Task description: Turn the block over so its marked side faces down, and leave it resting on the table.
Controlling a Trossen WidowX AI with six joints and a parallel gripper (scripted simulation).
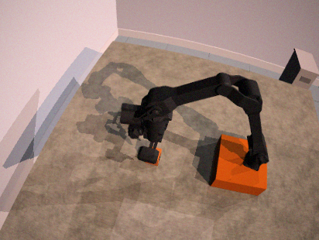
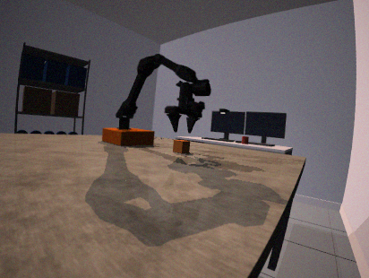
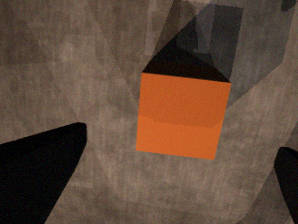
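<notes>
The orange block is 10 mm behind my gripper tip and 60 mm below it.
</notes>
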